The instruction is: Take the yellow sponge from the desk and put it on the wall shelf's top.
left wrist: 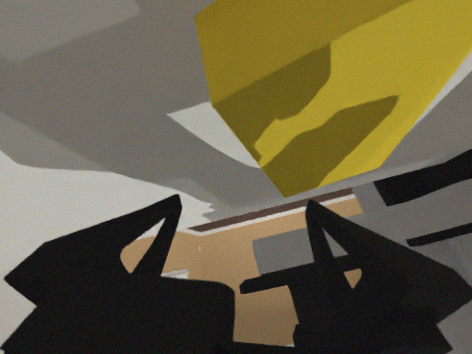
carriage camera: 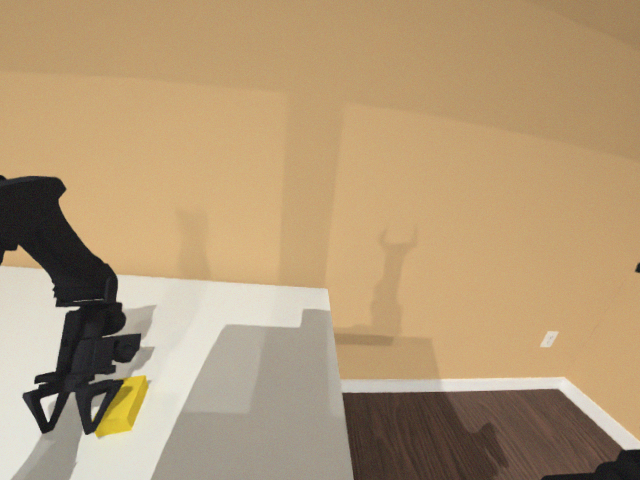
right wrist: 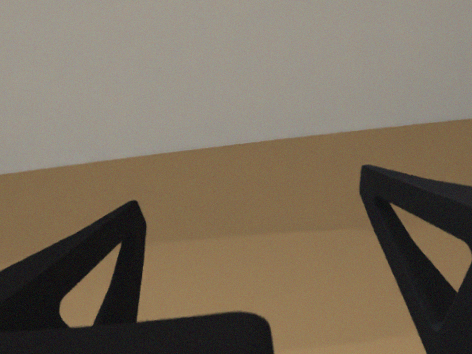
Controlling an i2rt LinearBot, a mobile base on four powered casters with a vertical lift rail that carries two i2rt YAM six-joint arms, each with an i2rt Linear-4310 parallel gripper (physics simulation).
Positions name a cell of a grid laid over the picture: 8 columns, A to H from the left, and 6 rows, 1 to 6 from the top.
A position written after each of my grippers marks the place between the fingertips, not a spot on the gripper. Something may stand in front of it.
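My left gripper (carriage camera: A6), (left wrist: E4). My right gripper (right wrist: E4). Yellow sponge (carriage camera: B6), (left wrist: F2); it is out of frame in the right wrist view. White desk (carriage camera: C5), (left wrist: B2).
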